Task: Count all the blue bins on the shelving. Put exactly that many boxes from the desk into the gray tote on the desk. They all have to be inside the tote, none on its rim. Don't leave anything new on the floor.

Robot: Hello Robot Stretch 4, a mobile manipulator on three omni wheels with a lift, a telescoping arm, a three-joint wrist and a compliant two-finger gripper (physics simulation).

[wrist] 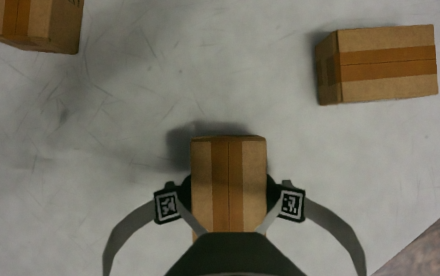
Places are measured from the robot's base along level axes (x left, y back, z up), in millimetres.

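Where they show: hand, its tool point: [228,192].
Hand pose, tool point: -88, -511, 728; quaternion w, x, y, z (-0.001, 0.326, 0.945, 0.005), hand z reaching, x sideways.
Observation:
Each offset is from my tool point to the top centre of the thing, as dx, dy, dz. "spot": to the spot under its first point. Level surfaces: height alone.
A brown cardboard box @(-2, -3, +23) [229,175] with an orange-brown tape stripe is at the lower middle of the wrist view. My gripper [229,192] is shut on this box, with one fingertip pressed against its left side and one against its right side. The near end of the box is hidden behind the gripper body. A second taped box @(-173, -3, +14) [387,65] lies at the upper right. A third box @(spot: +32, -210, +14) [42,25] is partly in view at the upper left corner. The gray tote and the shelving with blue bins do not show in this view.
The boxes are over the pale, scratched desk top @(dz -36) [125,100]. The desk's edge runs diagonally across the lower right corner, with brown wooden floor @(dz -756) [417,255] beyond it.

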